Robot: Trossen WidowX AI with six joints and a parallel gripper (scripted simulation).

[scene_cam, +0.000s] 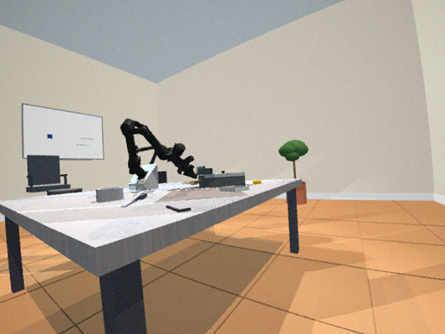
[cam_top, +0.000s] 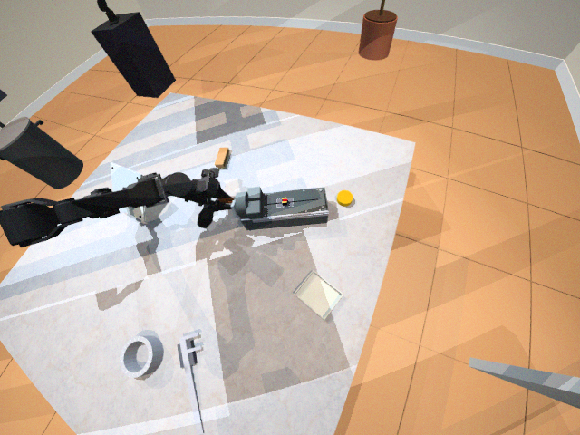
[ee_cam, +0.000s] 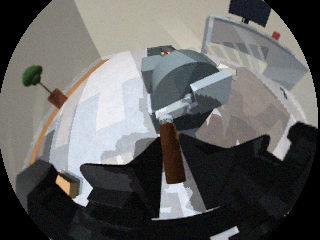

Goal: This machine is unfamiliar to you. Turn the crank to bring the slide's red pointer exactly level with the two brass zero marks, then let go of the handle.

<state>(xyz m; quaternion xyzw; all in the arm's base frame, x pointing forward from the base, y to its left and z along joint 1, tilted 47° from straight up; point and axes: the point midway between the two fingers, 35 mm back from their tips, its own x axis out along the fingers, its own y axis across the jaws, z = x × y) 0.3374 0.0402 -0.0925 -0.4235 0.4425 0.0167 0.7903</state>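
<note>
My gripper tip is now 2 cm past the orange-brown crank handle, 1 cm to the left of it and 2 cm below it. From my gripper tip the other things lie so: tan block (17 cm behind, 19 cm to the left, 4 cm below); red pointer (16 cm ahead, 5 cm to the left, 3 cm above); yellow disc (32 cm ahead, 16 cm to the left, 4 cm below).
</note>
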